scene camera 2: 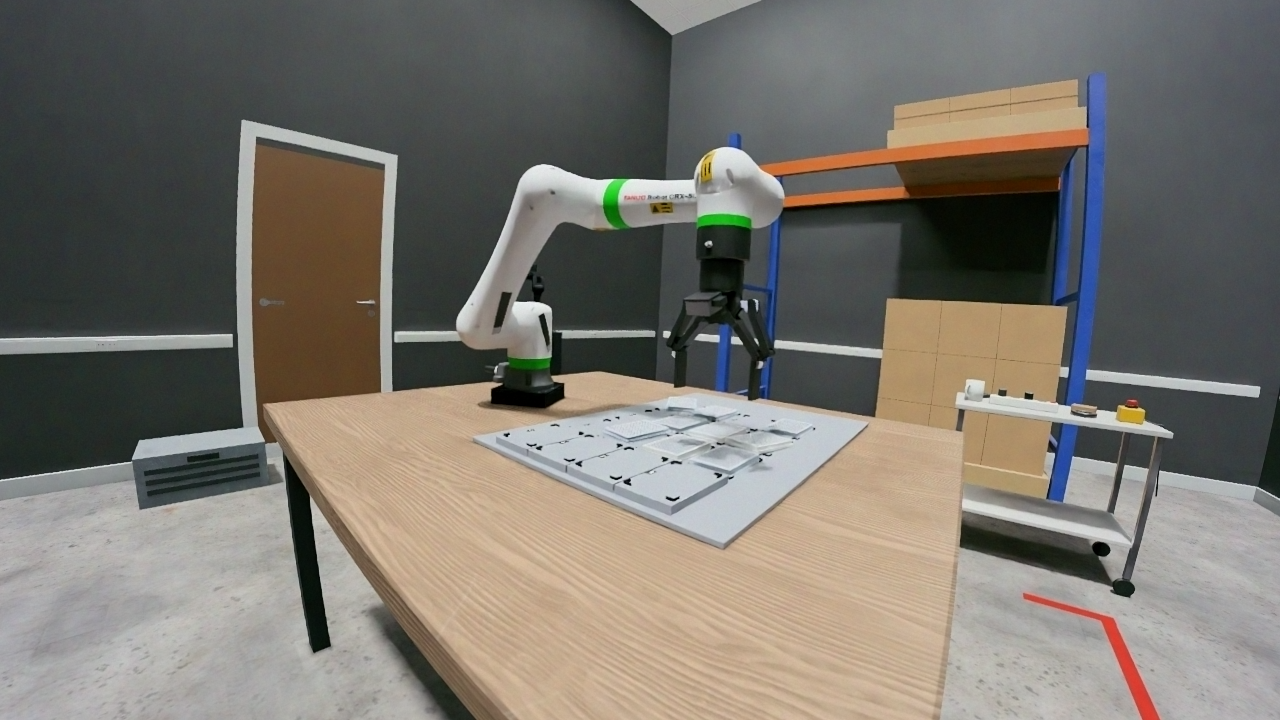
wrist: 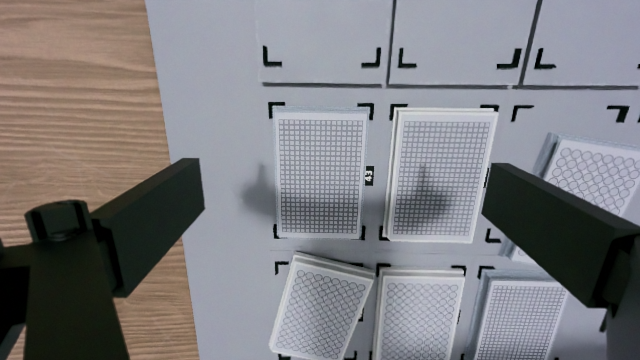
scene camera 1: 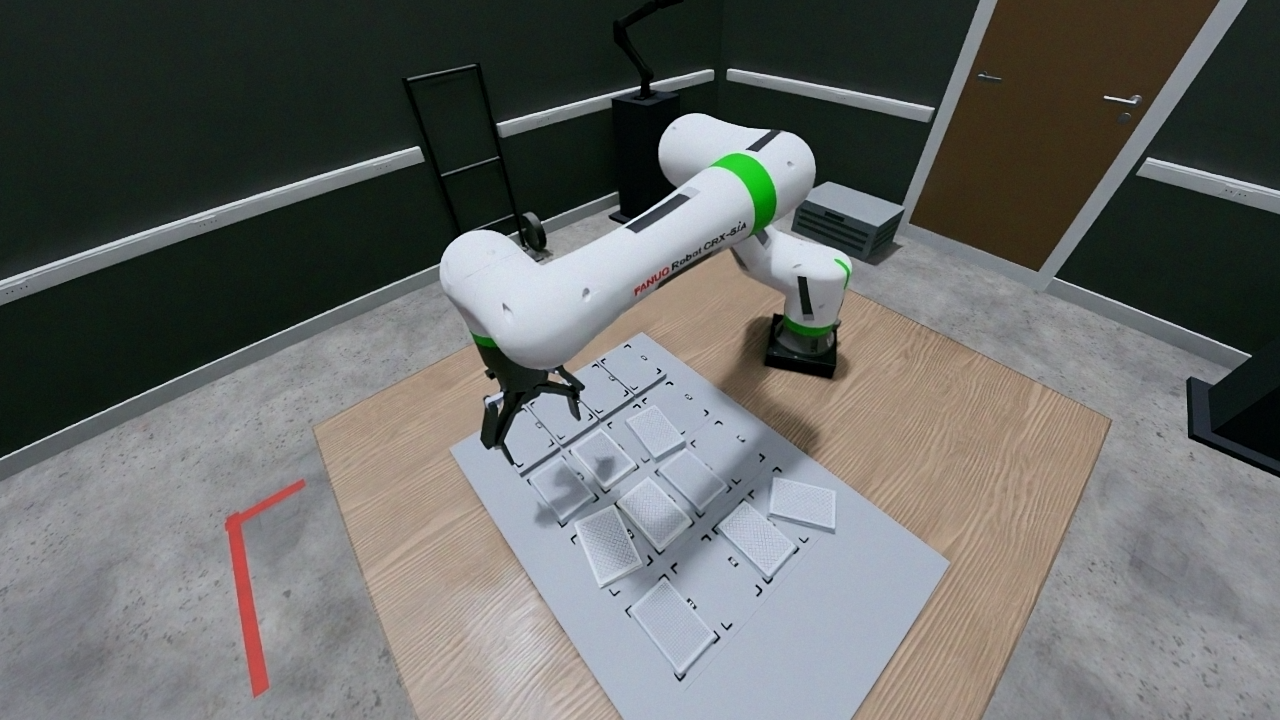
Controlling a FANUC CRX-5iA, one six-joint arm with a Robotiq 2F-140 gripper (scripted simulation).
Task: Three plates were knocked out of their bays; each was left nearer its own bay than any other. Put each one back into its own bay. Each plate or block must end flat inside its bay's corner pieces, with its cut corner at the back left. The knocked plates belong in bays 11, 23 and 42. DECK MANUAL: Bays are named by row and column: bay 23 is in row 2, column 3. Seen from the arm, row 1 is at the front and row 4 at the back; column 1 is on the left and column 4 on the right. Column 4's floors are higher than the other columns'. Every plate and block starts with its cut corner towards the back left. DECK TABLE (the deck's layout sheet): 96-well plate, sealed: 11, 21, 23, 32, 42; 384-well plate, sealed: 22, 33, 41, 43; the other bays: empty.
Labels:
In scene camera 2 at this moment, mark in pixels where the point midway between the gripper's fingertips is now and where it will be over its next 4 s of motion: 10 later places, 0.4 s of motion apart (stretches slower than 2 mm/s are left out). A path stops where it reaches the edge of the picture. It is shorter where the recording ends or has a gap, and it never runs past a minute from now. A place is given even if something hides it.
My gripper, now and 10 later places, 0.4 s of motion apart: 714,393; 722,391; 733,388; 744,386; 753,384; 754,384; 759,383; 768,380; 775,379; 782,378; 782,382

